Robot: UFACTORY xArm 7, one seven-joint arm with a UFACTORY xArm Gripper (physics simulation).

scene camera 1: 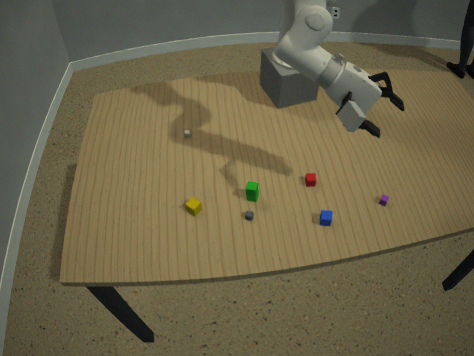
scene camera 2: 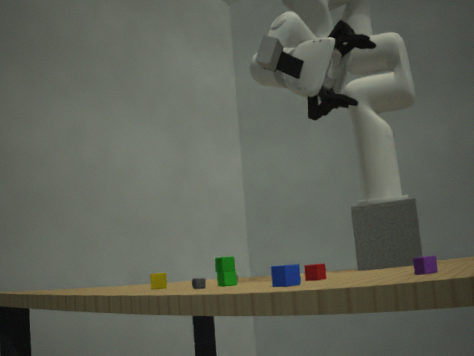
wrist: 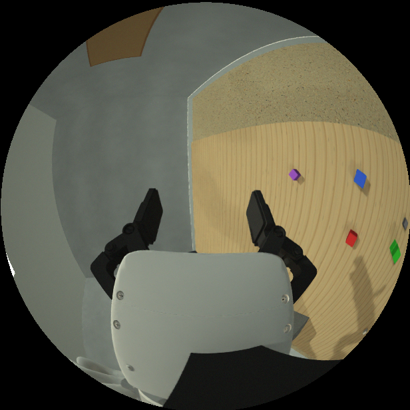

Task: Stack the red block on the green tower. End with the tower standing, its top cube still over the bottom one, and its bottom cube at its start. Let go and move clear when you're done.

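Places are measured from the arm's base along level axes (x ahead, y left, z up), in metres.
Pixels of known places: gripper, fingertip midpoint: (scene camera 1: 391, 121) (scene camera 2: 360, 71); arm's base, origin of the base link: (scene camera 2: 383, 202).
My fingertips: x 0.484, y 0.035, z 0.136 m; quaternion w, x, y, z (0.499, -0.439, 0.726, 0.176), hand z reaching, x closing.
For each thing: its top centre in the pictures, then the offset to it from my fingertips.
- red block, middle of its top: (scene camera 2: 314, 264) (scene camera 1: 311, 176) dy -0.128, dx -0.109, dz -0.269 m
- green tower, middle of its top: (scene camera 2: 224, 257) (scene camera 1: 252, 185) dy -0.293, dx -0.110, dz -0.243 m
- blue block, middle of its top: (scene camera 2: 285, 265) (scene camera 1: 326, 214) dy -0.138, dx +0.019, dz -0.266 m
- purple block, middle of its top: (scene camera 2: 424, 256) (scene camera 1: 384, 197) dy +0.049, dx +0.023, dz -0.273 m
- small grey block, middle of its top: (scene camera 2: 198, 278) (scene camera 1: 249, 213) dy -0.317, dx -0.054, dz -0.277 m
- yellow block, middle of its top: (scene camera 2: 158, 273) (scene camera 1: 193, 203) dy -0.443, dx -0.118, dz -0.264 m
- small white block, middle of its top: (scene camera 1: 186, 131) dy -0.407, dx -0.391, dz -0.278 m
The red block (scene camera 1: 311, 179) (scene camera 2: 315, 272) (wrist: 351, 238) sits on the table, to the right of the green tower in scene camera 1. The green tower (scene camera 1: 252, 191) (scene camera 2: 226, 271) (wrist: 395, 251) stands upright, one green cube on another; in scene camera 2 the top cube is slightly offset to the left over the bottom one. My gripper (scene camera 1: 391, 117) (scene camera 2: 366, 74) (wrist: 204, 199) is open and empty, high above the table, to the right of both in scene camera 1. It is tilted sideways, and the wrist view looks across the wall, floor and table.
A blue block (scene camera 1: 326, 218) (scene camera 2: 286, 275) (wrist: 360, 178), a purple block (scene camera 1: 384, 200) (scene camera 2: 425, 265) (wrist: 294, 174), a small grey block (scene camera 1: 249, 215) (scene camera 2: 199, 283) and a yellow block (scene camera 1: 193, 206) (scene camera 2: 158, 281) sit on the table. A small white block (scene camera 1: 187, 134) lies farther back.
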